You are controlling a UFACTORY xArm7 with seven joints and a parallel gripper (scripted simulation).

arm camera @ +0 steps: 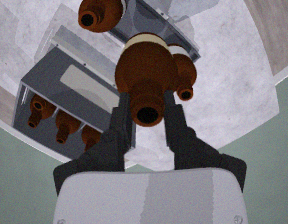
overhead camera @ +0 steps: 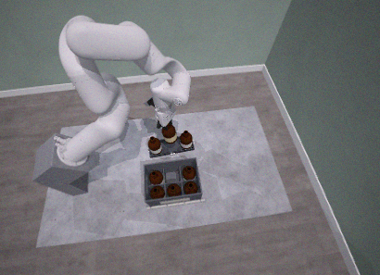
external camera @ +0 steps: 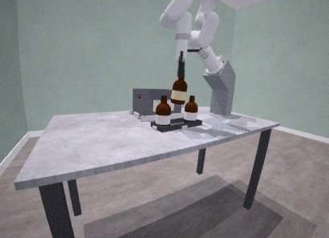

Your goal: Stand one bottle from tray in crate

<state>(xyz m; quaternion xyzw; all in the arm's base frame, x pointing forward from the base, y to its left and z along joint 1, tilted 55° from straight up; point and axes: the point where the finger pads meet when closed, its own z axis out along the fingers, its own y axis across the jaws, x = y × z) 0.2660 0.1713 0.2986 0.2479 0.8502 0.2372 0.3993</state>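
My hand is 80 mm above the glass bottle. Round my hand: grey crate: 240 mm to the right, 190 mm below, 80 mm ahead; dark tray: 260 mm below.
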